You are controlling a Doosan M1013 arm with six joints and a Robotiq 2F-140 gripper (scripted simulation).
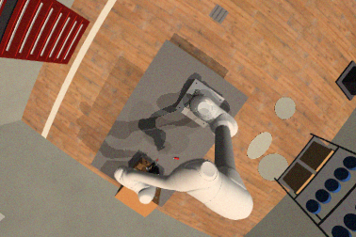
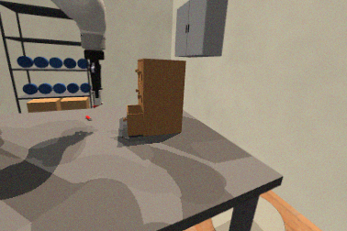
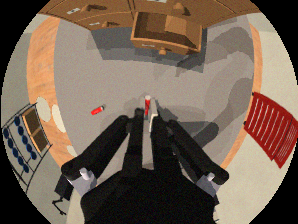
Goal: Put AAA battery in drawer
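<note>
Right now the drawer is 200 mm ahead of my hand, 130 mm below it and 30 mm to the right of it. The rest, counted from my hand: red AAA battery 30 mm below.
</note>
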